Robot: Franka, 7 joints.
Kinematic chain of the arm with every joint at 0, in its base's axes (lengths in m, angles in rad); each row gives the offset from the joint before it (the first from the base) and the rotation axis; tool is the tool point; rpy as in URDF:
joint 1: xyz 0 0 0.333 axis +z
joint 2: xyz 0 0 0 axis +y
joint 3: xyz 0 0 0.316 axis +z
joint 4: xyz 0.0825 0 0 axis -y
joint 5: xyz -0.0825 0 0.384 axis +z
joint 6: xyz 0 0 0 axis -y
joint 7: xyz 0.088 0 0 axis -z
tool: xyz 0 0 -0.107 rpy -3.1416 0 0
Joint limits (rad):
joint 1: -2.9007..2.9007
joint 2: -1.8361..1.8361
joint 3: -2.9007..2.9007
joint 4: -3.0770..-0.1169
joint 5: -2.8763..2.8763
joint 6: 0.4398..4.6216
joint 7: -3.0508..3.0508
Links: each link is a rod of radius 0.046 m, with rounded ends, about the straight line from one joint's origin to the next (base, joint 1, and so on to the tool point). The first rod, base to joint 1, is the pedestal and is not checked.
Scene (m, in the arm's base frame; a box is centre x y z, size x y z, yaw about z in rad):
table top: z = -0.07
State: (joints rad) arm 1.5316 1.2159 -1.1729 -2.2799 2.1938 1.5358 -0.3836
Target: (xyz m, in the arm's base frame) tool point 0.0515 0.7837 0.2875
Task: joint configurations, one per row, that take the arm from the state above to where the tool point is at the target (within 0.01 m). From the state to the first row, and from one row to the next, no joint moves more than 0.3 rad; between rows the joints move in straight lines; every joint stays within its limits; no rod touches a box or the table.
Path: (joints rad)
1: 1.6497 1.1963 -1.1259 -2.0263 2.2391 1.5683 -0.3836
2: 1.7677 1.1767 -1.0790 -1.7727 2.2844 1.6007 -0.3836
3: 1.8858 1.1571 -1.0320 -1.5192 2.3296 1.6332 -0.3836
4: 2.0038 1.1375 -0.9851 -1.2656 2.3749 1.6656 -0.3836

